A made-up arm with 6 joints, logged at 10 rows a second.
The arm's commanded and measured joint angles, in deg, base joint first. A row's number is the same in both.
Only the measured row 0 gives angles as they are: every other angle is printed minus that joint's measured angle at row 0.
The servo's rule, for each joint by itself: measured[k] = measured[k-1] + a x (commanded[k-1-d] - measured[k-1]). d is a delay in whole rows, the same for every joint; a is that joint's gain. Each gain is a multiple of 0.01, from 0.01 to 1. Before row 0 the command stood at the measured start. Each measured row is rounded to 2 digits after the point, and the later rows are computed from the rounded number. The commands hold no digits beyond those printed.
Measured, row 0:
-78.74 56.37 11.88 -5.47 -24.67 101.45
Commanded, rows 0 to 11:
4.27 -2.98 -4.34 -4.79 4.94 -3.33
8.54 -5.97 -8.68 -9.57 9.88 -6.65
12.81 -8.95 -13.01 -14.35 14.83 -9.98
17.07 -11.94 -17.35 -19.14 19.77 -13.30
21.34 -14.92 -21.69 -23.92 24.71 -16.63
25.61 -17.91 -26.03 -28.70 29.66 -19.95
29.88 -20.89 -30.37 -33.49 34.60 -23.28
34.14 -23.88 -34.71 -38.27 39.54 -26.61
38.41 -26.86 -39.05 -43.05 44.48 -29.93
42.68 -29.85 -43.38 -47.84 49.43 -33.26
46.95 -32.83 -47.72 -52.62 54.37 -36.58
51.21 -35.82 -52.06 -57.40 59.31 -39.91
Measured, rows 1 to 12:
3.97 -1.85 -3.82 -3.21 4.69 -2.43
8.22 -4.40 -8.10 -7.47 9.62 -5.51
12.49 -7.22 -12.42 -12.08 14.57 -8.77
16.75 -10.15 -16.76 -16.81 19.51 -12.08
21.02 -13.11 -21.10 -21.57 24.45 -15.40
25.29 -16.09 -25.44 -26.35 29.40 -18.72
29.56 -19.07 -29.78 -31.13 34.34 -22.05
33.82 -22.05 -34.12 -35.91 39.28 -25.38
38.09 -25.03 -38.46 -40.69 44.22 -28.70
42.36 -28.02 -42.79 -45.48 49.17 -32.03
46.63 -31.00 -47.13 -50.26 54.11 -35.35
50.89 -33.99 -51.47 -55.04 59.05 -38.68
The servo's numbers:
d 0
a 0.93 0.62 0.88 0.67 0.95 0.73

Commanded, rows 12 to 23:
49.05 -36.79 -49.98 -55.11 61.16 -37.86
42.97 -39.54 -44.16 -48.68 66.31 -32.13
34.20 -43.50 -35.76 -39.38 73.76 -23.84
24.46 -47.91 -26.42 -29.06 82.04 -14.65
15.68 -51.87 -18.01 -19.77 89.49 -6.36
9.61 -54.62 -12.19 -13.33 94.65 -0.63
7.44 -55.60 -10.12 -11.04 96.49 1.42
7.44 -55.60 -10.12 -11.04 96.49 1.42
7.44 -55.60 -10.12 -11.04 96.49 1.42
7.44 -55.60 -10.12 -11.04 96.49 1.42
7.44 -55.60 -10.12 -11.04 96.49 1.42
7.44 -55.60 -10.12 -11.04 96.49 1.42
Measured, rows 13 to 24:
49.18 -35.73 -50.16 -55.09 61.05 -38.08
43.40 -38.09 -44.88 -50.80 66.05 -33.74
34.84 -41.44 -36.85 -43.15 73.37 -26.51
25.19 -45.45 -27.67 -33.71 81.61 -17.85
16.35 -49.43 -19.17 -24.37 89.10 -9.46
10.08 -52.65 -13.03 -16.97 94.37 -3.01
7.62 -54.48 -10.47 -13.00 96.38 0.22
7.45 -55.17 -10.16 -11.69 96.48 1.10
7.44 -55.44 -10.12 -11.25 96.49 1.33
7.44 -55.54 -10.12 -11.11 96.49 1.40
7.44 -55.58 -10.12 -11.06 96.49 1.41
7.44 -55.59 -10.12 -11.05 96.49 1.42

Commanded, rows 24 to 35:
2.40 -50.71 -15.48 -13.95 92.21 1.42
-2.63 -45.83 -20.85 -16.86 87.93 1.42
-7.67 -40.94 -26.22 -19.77 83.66 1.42
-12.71 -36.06 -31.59 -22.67 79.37 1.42
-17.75 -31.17 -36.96 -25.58 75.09 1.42
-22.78 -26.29 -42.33 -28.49 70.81 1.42
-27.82 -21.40 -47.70 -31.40 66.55 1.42
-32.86 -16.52 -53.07 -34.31 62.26 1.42
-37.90 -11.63 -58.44 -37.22 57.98 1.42
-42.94 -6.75 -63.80 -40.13 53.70 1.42
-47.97 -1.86 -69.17 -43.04 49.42 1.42
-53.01 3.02 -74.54 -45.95 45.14 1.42
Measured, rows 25 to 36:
2.75 -52.56 -14.84 -12.99 92.42 1.42
-2.25 -48.39 -20.13 -15.58 88.15 1.42
-7.29 -43.77 -25.49 -18.39 83.88 1.42
-12.33 -38.99 -30.86 -21.26 79.60 1.42
-17.37 -34.14 -36.23 -24.15 75.32 1.42
-22.40 -29.27 -41.60 -27.06 71.04 1.42
-27.44 -24.39 -46.97 -29.97 66.77 1.42
-32.48 -19.51 -52.34 -32.88 62.49 1.42
-37.52 -14.62 -57.71 -35.79 58.21 1.42
-42.56 -9.74 -63.07 -38.70 53.93 1.42
-47.59 -4.85 -68.44 -41.61 49.65 1.42
-52.63 0.03 -73.81 -44.52 45.37 1.42

